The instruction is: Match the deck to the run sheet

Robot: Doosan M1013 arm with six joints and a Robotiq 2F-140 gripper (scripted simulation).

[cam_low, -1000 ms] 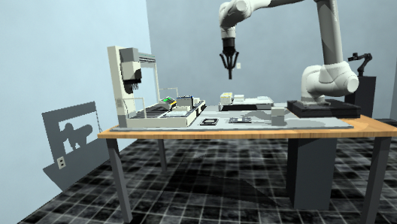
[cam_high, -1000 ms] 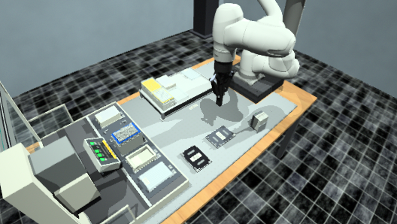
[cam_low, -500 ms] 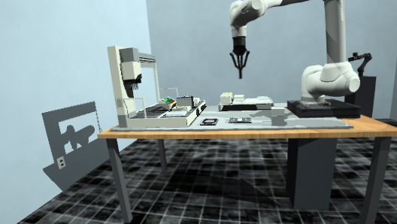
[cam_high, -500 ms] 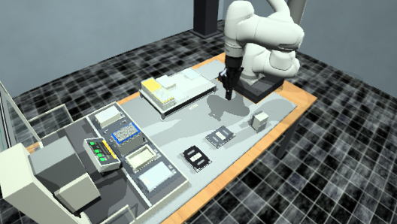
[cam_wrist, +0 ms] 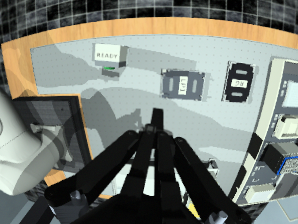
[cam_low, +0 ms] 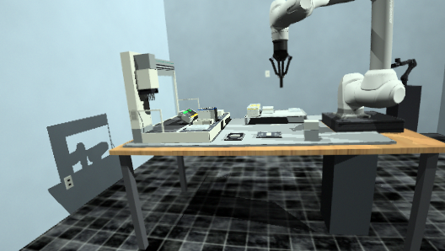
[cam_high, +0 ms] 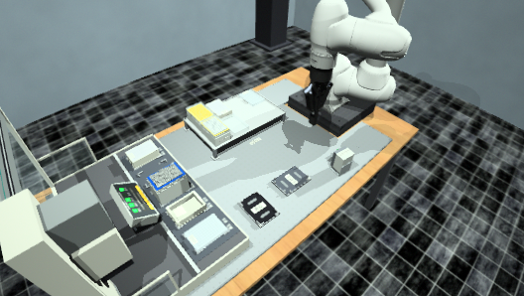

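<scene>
Now: hand 14 cm past the grey key box, 8 cm to the right of it and 25 cm above it. Also, from my hand: clear cover 19 cm ahead, 40 cm to the right, 19 cm below; then yellow-rimmed tip rack 18 cm ahead, 39 cm to the right, 21 cm below; then shelf 2 cm ahead, 46 cm to the right, 26 cm below.
</scene>
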